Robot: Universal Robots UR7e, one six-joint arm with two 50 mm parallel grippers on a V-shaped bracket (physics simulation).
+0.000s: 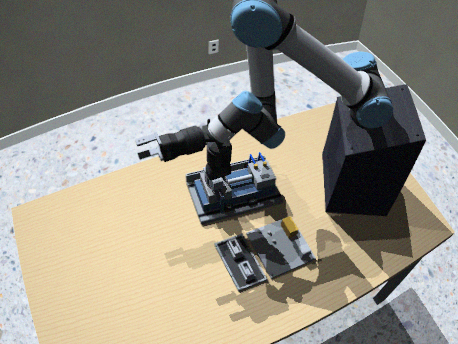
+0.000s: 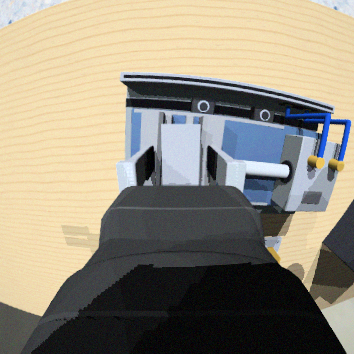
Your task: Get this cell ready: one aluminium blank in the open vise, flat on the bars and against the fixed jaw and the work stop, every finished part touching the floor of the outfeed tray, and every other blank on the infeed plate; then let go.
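Places are measured from the arm's base along level axes (x up, y left, z back), in centimetres.
Pixels of known places: end effector, tool point: (image 1: 215,175) (image 2: 180,160).
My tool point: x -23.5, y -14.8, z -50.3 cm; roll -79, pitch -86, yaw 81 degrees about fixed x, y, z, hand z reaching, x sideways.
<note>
For each thing: its top centre in the pictures, then the offset to it from my tool point.
- aluminium blank, middle of its top: (image 2: 180,159) (image 1: 214,175) dx -0.2, dy -0.1, dz +0.0 cm
- vise, middle of its top: (image 2: 249,167) (image 1: 235,175) dx -1.9, dy +1.5, dz +6.9 cm
- grey infeed plate, middle of its top: (image 1: 281,245) dx -11.0, dy +28.4, dz +10.3 cm
- light grey block, middle of its top: (image 1: 303,245) dx -7.4, dy +33.3, dz +15.2 cm
- yellow block, middle of its top: (image 1: 290,224) dx -7.4, dy +24.1, dz +15.7 cm
An aluminium blank (image 2: 181,150) lies between the jaws of the vise (image 1: 264,175) (image 2: 252,140) and looks straight along them. Its underside and its contact with the bars and work stop are hidden. My gripper (image 1: 218,188) (image 2: 181,164) is open around the blank, one finger on each side with a visible gap. Two finished parts, one (image 1: 234,248) behind the other (image 1: 246,271), sit in the dark outfeed tray (image 1: 229,274). The grey infeed plate (image 1: 285,269) lies beside the tray and bears a light grey block (image 1: 304,249) near its right edge.
A yellow block (image 1: 289,226) stands at the infeed plate's back corner. The vise's cylinder block has blue hoses (image 2: 324,137) on yellow fittings. The second gripper on the bracket points left, high over the table's back edge. A large dark pedestal (image 1: 367,170) stands at the right.
</note>
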